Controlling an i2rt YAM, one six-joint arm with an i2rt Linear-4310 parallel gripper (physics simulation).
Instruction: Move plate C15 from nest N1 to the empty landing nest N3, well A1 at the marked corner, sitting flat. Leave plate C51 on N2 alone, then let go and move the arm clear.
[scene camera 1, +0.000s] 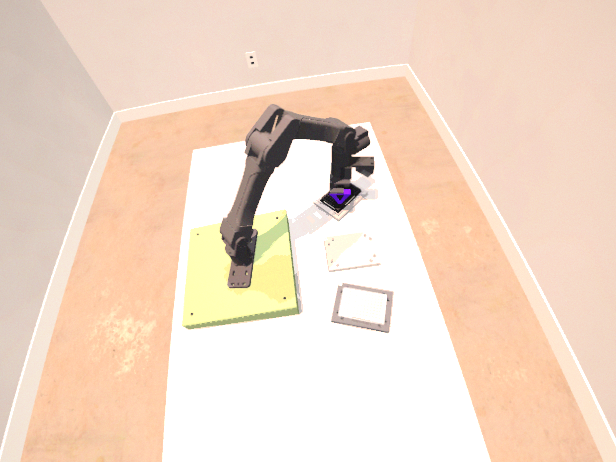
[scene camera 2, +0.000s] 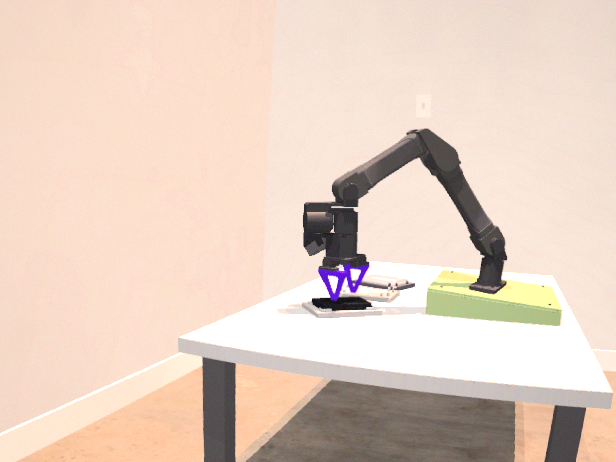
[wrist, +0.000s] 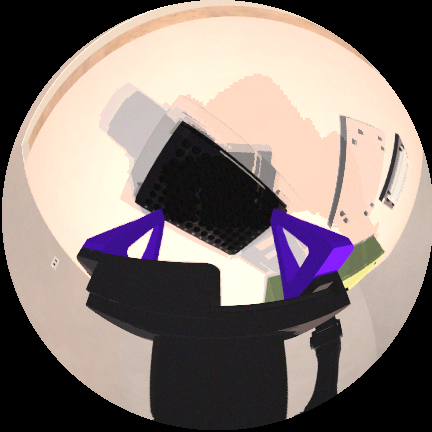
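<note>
A black well plate (scene camera 1: 330, 202) (scene camera 2: 356, 304) (wrist: 215, 185) lies flat on a pale nest (scene camera 1: 340, 217) (scene camera 2: 322, 314) at the far end of the row. My gripper (scene camera 2: 344, 295) (wrist: 217, 214) is open, its purple fingertips low over this plate. In the wrist view the plate lies turned against the line of the fingers. In scene camera 1 the far finger is hidden. The middle nest (scene camera 1: 351, 252) (scene camera 2: 375, 294) (wrist: 357, 175) is white with corner posts and bears no plate. A dark grey nest (scene camera 1: 360, 325) (wrist: 391, 172) holds what looks like a white plate (scene camera 1: 362, 305). Labels and well A1 cannot be read.
The arm's base stands on a thick yellow-green block (scene camera 1: 215, 280) (scene camera 2: 490, 312) beside the nests. The white table (scene camera 1: 300, 390) (scene camera 2: 400, 345) carries it all. The grey nest is the farthest of the three from my gripper. Shadows of the arm fall around the black plate.
</note>
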